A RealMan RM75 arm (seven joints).
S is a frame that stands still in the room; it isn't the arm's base.
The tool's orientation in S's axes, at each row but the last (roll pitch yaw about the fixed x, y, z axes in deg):
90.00 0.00 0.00
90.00 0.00 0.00
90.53 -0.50 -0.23
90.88 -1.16 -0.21
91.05 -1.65 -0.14
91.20 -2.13 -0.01
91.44 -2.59 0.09
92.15 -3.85 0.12
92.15 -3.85 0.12
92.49 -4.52 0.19
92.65 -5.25 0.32
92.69 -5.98 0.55
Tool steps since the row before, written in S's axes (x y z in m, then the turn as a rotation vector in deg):
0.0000 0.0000 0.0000 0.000 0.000 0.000
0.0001 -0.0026 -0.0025 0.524 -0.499 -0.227
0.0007 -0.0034 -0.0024 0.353 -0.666 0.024
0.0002 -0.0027 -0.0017 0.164 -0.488 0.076
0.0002 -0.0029 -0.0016 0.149 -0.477 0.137
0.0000 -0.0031 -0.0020 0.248 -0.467 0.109
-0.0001 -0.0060 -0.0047 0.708 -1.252 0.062
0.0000 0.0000 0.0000 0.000 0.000 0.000
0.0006 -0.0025 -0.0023 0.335 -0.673 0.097
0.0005 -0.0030 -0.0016 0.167 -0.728 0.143
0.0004 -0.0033 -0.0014 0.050 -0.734 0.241
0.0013 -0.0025 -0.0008 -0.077 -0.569 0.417
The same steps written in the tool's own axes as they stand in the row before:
0.0000 0.0000 0.0000 0.000 0.000 0.000
0.0001 -0.0025 0.0026 0.524 -0.227 0.499
0.0007 -0.0024 0.0034 0.356 0.027 0.664
0.0002 -0.0017 0.0027 0.167 0.080 0.486
0.0002 -0.0016 0.0029 0.154 0.141 0.474
-0.0001 -0.0019 0.0031 0.252 0.109 0.465
-0.0003 -0.0045 0.0061 0.708 0.062 1.252
0.0000 0.0000 0.0000 0.000 0.000 0.000
0.0004 -0.0022 0.0026 0.339 0.100 0.670
0.0004 -0.0015 0.0031 0.175 0.161 0.722
0.0003 -0.0013 0.0034 0.068 0.269 0.723
0.0012 -0.0008 0.0026 -0.039 0.450 0.548

